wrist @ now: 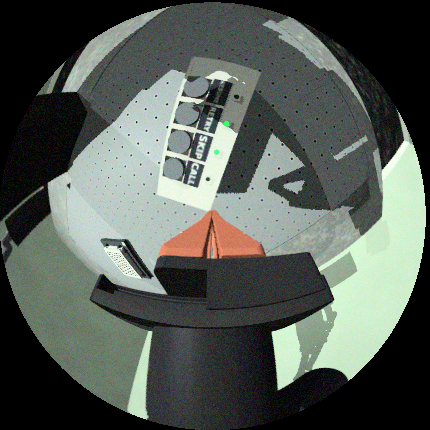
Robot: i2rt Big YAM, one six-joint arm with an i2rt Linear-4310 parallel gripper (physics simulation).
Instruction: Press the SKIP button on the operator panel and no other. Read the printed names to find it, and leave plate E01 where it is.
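Places are measured from the arm's base along level axes (x ahead, y left, z up), in metres.
Where they show: gripper, fingertip midpoint: (211, 215).
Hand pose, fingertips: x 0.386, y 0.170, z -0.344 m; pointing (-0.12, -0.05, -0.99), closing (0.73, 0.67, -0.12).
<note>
Things, the pixels of their top centre, and the offset from my fingertips. "spot": a spot on its surface instead. Level surfaces: height alone.
- pale operator panel, surface spot: (182, 194) spot: 0.020 m right, 0.032 m back, 0.029 m down
- SKIP button, surface spot: (179, 142) spot: 0.025 m left, 0.070 m back, 0.026 m down
- RETRY button, surface spot: (187, 114) spot: 0.051 m left, 0.083 m back, 0.026 m down
- CALL button, surface spot: (174, 168) spot: 0.000 m left, 0.057 m back, 0.026 m down
- white plate with small wells, top centre: (121, 264) 0.358 m right, 0.046 m back, 0.056 m down
- grey perforated board, surface height: 0.082 m down
The pale operator panel (182, 194) lies tilted in the upper middle of the wrist view, with several round grey buttons in a row. The SKIP button (179, 142) is third from the top, beside its dark SKIP label (201, 147). The RETRY button (187, 114) is above it and the CALL button (174, 168) below it. The top label is shadowed and hard to read. Green lights show beside RETRY and SKIP. My gripper (211, 215) is shut and empty, its orange tips appearing at the panel's lower edge, away from the buttons; their height is unclear.
A white plate with small wells (123, 261) sits in a dark holder at the lower left; no name on it is readable. The panel stands on a grey perforated board (125, 150). A large black object (40, 145) is at the left edge. Shadows cross the board.
</note>
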